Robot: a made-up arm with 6 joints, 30 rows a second.
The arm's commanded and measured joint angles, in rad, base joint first. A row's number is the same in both.
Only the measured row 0 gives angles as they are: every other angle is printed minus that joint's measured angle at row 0.
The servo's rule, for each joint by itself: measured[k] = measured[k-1] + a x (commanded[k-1-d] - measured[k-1]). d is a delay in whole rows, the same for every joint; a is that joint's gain. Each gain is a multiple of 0.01, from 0.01 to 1. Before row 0 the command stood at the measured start. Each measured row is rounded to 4 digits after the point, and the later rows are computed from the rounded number. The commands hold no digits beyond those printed.
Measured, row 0:
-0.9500 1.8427 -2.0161 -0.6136 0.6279 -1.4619
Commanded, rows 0 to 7:
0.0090 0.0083 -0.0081 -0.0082 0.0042 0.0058
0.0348 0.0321 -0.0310 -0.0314 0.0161 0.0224
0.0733 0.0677 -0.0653 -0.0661 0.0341 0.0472
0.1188 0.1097 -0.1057 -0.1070 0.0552 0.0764
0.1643 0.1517 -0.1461 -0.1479 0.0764 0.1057
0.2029 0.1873 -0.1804 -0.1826 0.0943 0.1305
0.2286 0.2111 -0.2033 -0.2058 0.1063 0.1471
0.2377 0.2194 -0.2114 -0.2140 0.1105 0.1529
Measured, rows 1 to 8:
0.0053 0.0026 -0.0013 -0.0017 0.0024 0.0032
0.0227 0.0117 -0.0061 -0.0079 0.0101 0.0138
0.0526 0.0291 -0.0156 -0.0201 0.0235 0.0322
0.0917 0.0541 -0.0300 -0.0383 0.0413 0.0565
0.1345 0.0844 -0.0486 -0.0613 0.0610 0.0836
0.1749 0.1163 -0.0697 -0.0868 0.0796 0.1094
0.2066 0.1457 -0.0911 -0.1118 0.0946 0.1301
0.2249 0.1685 -0.1103 -0.1333 0.1035 0.1426
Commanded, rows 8 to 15:
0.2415 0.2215 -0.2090 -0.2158 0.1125 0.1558
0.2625 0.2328 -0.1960 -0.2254 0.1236 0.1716
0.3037 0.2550 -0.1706 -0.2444 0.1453 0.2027
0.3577 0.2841 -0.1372 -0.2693 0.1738 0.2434
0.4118 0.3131 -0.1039 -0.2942 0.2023 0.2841
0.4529 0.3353 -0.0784 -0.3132 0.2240 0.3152
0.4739 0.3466 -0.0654 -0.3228 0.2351 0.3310
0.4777 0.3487 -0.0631 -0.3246 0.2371 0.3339
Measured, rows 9 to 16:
0.2347 0.1849 -0.1261 -0.1506 0.1085 0.1499
0.2511 0.1997 -0.1373 -0.1663 0.1170 0.1618
0.2821 0.2168 -0.1426 -0.1827 0.1328 0.1843
0.3267 0.2377 -0.1417 -0.2009 0.1558 0.2168
0.3769 0.2611 -0.1357 -0.2205 0.1818 0.2538
0.4217 0.2841 -0.1265 -0.2400 0.2054 0.2876
0.4525 0.3035 -0.1167 -0.2574 0.2220 0.3115
0.4674 0.3175 -0.1081 -0.2715 0.2305 0.3238

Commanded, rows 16 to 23:
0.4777 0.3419 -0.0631 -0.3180 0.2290 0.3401
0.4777 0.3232 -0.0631 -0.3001 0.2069 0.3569
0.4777 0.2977 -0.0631 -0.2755 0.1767 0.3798
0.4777 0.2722 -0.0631 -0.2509 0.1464 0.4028
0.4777 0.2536 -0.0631 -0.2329 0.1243 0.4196
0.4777 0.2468 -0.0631 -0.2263 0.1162 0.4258
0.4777 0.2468 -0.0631 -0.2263 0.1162 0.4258
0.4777 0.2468 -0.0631 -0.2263 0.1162 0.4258
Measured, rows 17 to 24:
0.4735 0.3251 -0.1009 -0.2813 0.2297 0.3328
0.4760 0.3245 -0.0949 -0.2852 0.2169 0.3461
0.4770 0.3162 -0.0898 -0.2832 0.1944 0.3646
0.4774 0.3026 -0.0855 -0.2764 0.1675 0.3856
0.4776 0.2874 -0.0819 -0.2673 0.1433 0.4043
0.4777 0.2748 -0.0789 -0.2587 0.1281 0.4161
0.4777 0.2661 -0.0764 -0.2519 0.1214 0.4214
0.4777 0.2601 -0.0743 -0.2465 0.1185 0.4238

